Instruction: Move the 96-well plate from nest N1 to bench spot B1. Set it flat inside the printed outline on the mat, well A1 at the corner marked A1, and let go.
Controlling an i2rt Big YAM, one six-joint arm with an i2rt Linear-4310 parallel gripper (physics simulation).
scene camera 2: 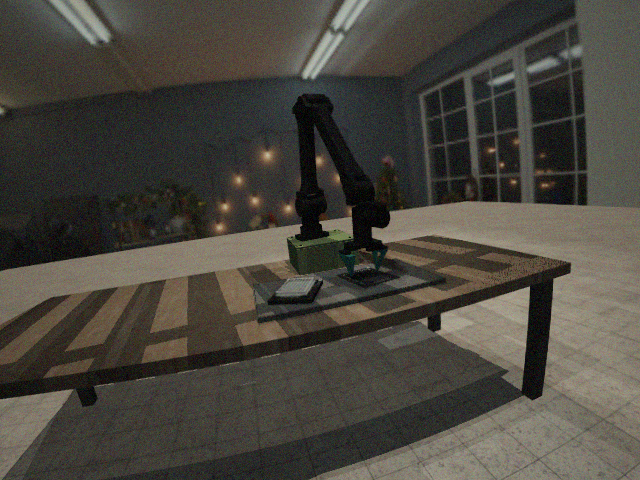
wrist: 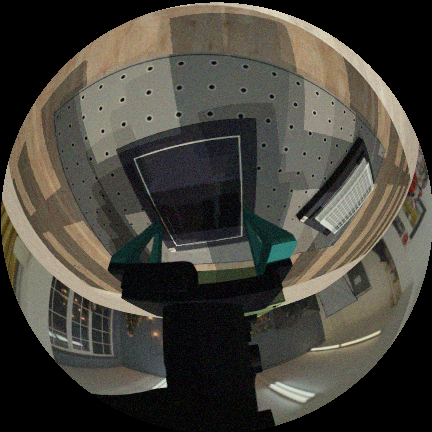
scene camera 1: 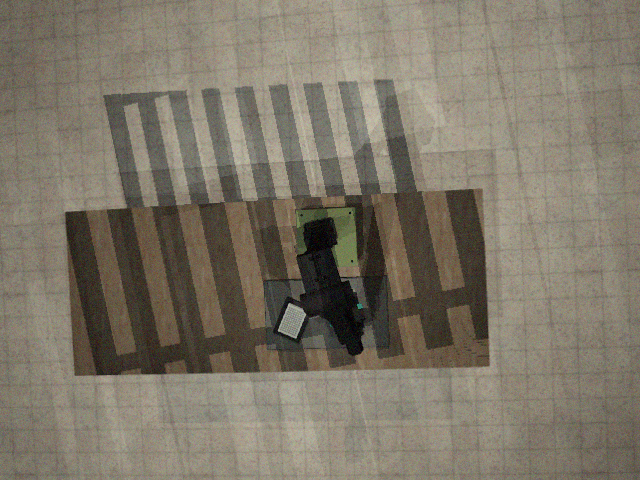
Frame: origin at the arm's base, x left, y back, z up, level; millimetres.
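Seen in the pictures: gripper, fingertip midpoint: (scene camera 2: 364, 272) (wrist: 199, 216); arm's base, origin of the base link: (scene camera 2: 312, 237) (scene camera 1: 320, 231).
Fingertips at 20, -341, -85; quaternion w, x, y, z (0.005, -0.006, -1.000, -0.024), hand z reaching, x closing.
Note:
Offsets run from my fingertips to a thing's top centre, as dx, dy, dz. "pt": to the spot under its first point. Level surfaces: height alone.
The white 96-well plate @[-227, +3, +16] (scene camera 1: 292, 320) (scene camera 2: 296, 287) (wrist: 347, 200) sits in the black nest N1 @[-227, +3, +8] (scene camera 1: 294, 302) (scene camera 2: 294, 299) (wrist: 332, 186), which stands turned at an angle. My gripper (scene camera 2: 364, 272) (wrist: 199, 216) is open and empty, its teal fingers pointing down low over the dark mat @[dz -8] (wrist: 250, 150), apart from the plate. The pale printed outline @[pt -49, -27, -8] (wrist: 241, 185) encloses bare dark mat. A small pale mark @[+57, +68, -8] (wrist: 172, 250) lies by its lower left corner in the wrist view; its lettering is unreadable. The arm hides the mat in scene camera 1.
Nest and mat lie on a grey board with holes @[-84, -3, -9] (scene camera 1: 379, 330) (scene camera 2: 413, 280) (wrist: 195, 100), on a wooden table @[dz -23] (scene camera 1: 180, 289) (scene camera 2: 170, 330). The green arm base (scene camera 1: 347, 248) (scene camera 2: 317, 255) stands behind the board. Striped shadows cross the table.

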